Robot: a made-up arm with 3 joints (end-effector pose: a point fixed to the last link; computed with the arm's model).
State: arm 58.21 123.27 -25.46
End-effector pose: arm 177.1 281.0 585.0 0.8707 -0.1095 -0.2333 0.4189
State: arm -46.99 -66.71 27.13
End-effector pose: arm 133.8 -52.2 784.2 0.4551 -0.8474 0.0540 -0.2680
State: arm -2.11 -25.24 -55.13
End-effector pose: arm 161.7 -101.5 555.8 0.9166 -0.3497 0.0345 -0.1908
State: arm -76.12 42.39 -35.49
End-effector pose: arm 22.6 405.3 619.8 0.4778 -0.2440 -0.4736 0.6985
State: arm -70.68 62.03 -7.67
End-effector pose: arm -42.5 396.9 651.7 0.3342 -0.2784 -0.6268 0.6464
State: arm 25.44 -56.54 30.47
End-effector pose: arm -47.9 -130.6 751.8 0.2330 -0.7499 0.5605 -0.2630
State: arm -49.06 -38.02 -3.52
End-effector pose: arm 232.1 19.0 727.9 0.6956 -0.6909 -0.1848 -0.0680
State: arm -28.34 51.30 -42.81
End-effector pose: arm 163.4 323.3 563.0 0.7466 -0.2395 -0.2563 0.5652
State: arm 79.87 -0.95 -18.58
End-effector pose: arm -145.6 -138.2 570.9 0.6121 -0.4540 0.5232 -0.3813
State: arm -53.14 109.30 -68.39
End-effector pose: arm -207.1 284.2 522.4 0.2033 0.0308 -0.1145 0.9719
